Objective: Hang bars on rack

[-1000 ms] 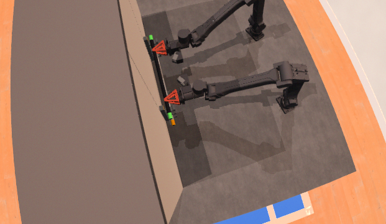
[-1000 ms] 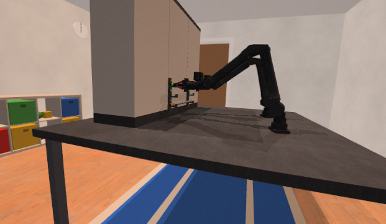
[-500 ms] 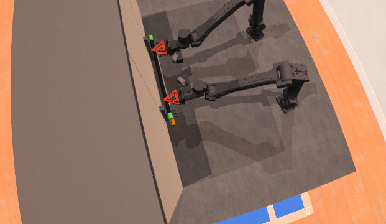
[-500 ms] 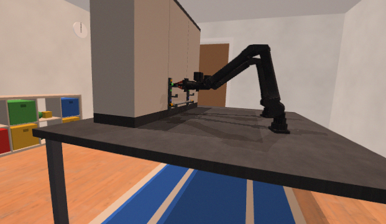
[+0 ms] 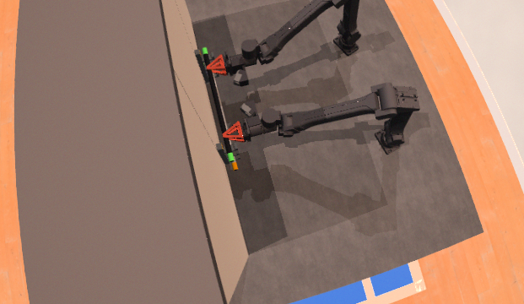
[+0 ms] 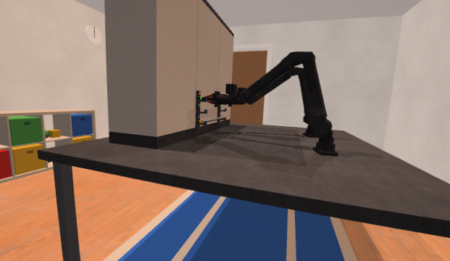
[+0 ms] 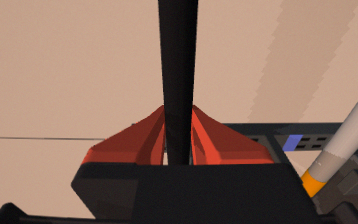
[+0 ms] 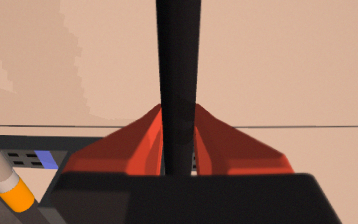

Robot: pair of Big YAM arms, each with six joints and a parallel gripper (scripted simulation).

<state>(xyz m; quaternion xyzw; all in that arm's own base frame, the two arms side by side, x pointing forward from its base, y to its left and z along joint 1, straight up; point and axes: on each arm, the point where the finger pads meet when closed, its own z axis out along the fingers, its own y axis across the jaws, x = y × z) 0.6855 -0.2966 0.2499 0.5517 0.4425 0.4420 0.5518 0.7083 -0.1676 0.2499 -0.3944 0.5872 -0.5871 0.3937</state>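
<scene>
My left gripper is now 15 cm to the left of the black bar. Round my left hand: beige wall unit: 18 cm ahead, 14 cm to the right, 20 cm above; then silver bar: 1 cm behind, 15 cm to the right, 15 cm below.
</scene>
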